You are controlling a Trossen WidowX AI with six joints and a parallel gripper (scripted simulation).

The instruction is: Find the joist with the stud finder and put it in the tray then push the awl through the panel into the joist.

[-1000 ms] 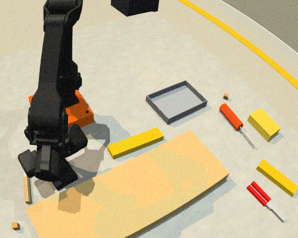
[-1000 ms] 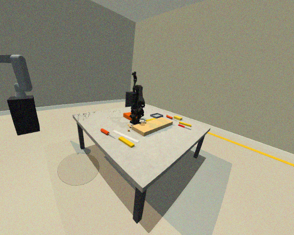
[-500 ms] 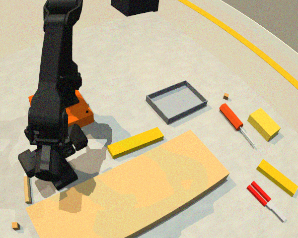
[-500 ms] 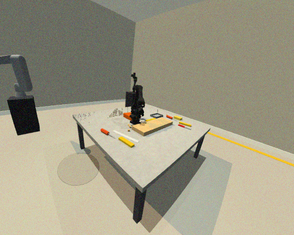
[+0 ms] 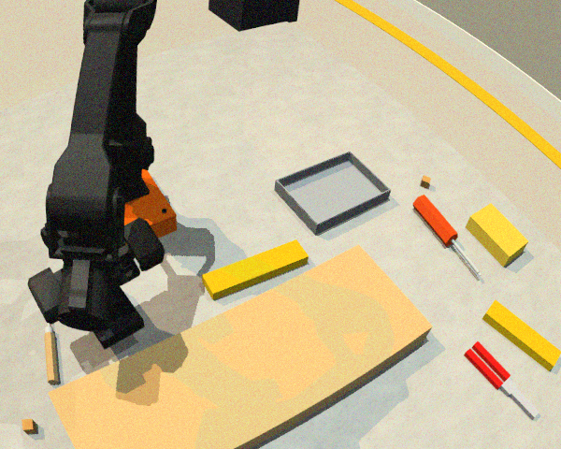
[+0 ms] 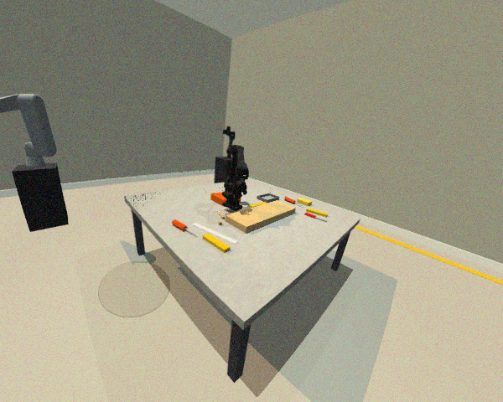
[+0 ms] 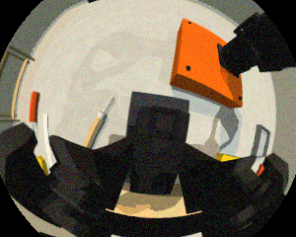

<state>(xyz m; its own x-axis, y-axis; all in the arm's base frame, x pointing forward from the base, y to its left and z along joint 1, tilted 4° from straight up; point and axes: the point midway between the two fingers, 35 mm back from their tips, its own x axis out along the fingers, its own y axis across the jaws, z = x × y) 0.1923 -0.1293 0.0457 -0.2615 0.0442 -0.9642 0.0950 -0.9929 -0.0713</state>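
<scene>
Right now my gripper tip is 10 cm to the left of the awl and 5 cm above it. The rest, counted from my gripper tip: stud finder: 1 cm behind, 2 cm above; grey tray: 3 cm behind, 45 cm to the left, 4 cm below.
</scene>
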